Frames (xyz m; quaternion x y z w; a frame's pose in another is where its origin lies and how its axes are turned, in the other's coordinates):
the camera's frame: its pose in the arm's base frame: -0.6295 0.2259 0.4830 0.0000 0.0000 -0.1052 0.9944
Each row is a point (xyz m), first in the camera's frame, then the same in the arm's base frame.
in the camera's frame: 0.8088 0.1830 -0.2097
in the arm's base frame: 0.1997 0.2356 0.2733
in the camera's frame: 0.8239 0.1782 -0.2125
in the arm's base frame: 0.2134 0.2278 0.2705
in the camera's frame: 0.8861 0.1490 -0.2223
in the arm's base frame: 0.2682 0.1862 0.2607
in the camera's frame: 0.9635 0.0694 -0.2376
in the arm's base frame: 0.3272 0.0922 0.2454
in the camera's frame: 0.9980 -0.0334 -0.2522
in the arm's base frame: 0.3394 -0.0156 0.2308
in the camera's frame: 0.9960 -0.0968 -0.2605
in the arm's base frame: 0.3242 -0.0772 0.2225
